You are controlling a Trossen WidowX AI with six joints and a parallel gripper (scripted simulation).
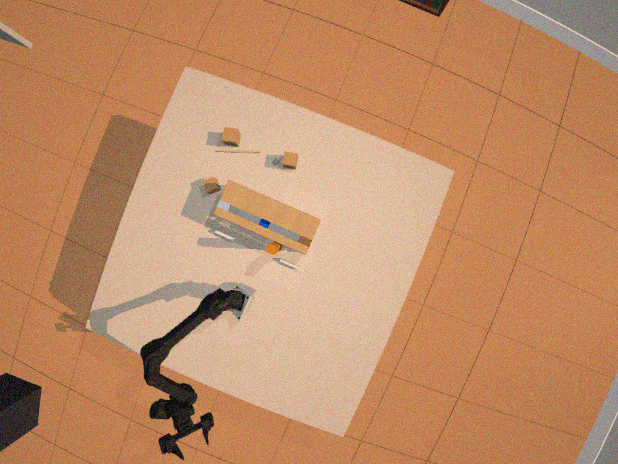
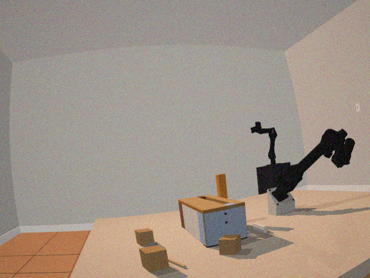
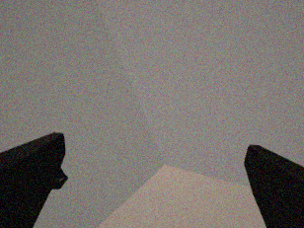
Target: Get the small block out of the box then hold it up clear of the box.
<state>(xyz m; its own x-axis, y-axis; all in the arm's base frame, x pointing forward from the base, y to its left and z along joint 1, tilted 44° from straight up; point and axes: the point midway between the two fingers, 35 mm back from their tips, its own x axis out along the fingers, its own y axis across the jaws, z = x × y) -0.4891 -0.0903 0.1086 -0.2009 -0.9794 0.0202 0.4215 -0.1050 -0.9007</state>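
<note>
Right now the box is 78 cm ahead of my gripper tip, 1 cm to the right of it and 26 cm below it. Round my gripper tip: blue block: 79 cm ahead, 1 cm to the right, 24 cm below; orange bar: 71 cm ahead, 8 cm to the right, 22 cm below.
</note>
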